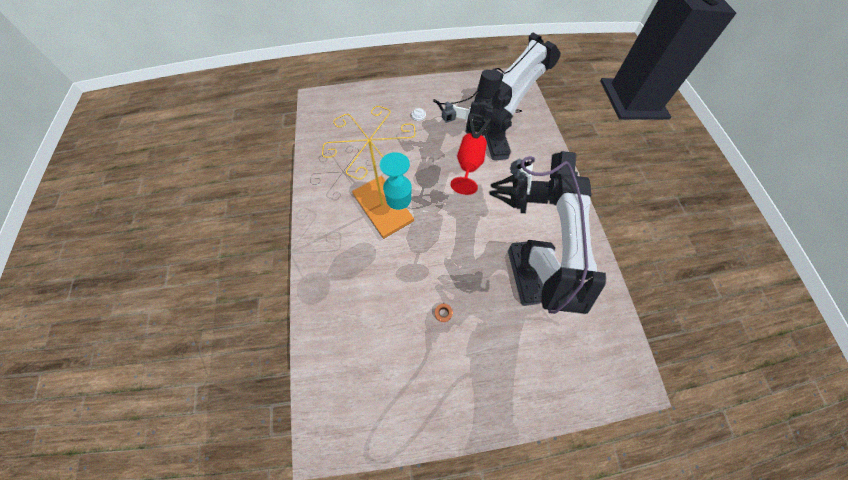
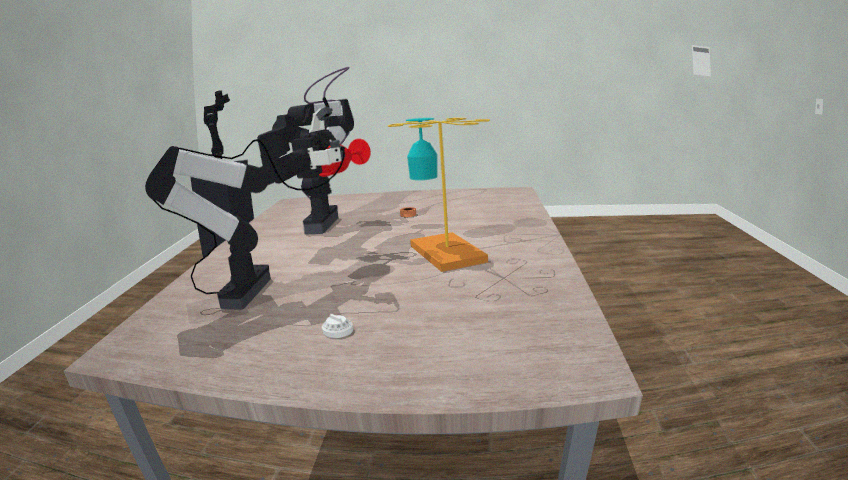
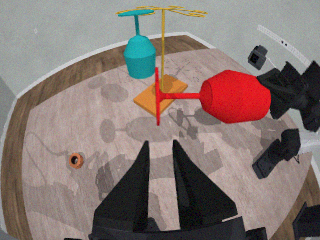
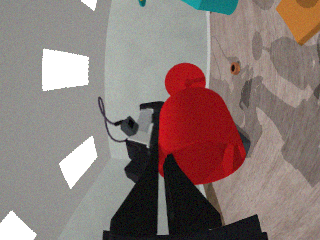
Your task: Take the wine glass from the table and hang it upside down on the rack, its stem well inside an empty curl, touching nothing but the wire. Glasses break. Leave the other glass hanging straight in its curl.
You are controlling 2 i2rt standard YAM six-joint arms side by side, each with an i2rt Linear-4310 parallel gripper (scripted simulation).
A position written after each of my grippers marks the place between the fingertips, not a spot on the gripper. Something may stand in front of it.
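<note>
Red wine glass (image 1: 471,154), (image 3: 232,97), (image 4: 198,116). Teal glass (image 1: 397,188), (image 2: 422,159), (image 3: 140,54). Yellow wire rack (image 2: 445,255), (image 3: 167,84). My left gripper (image 3: 160,144). My right gripper (image 2: 326,147).
</note>
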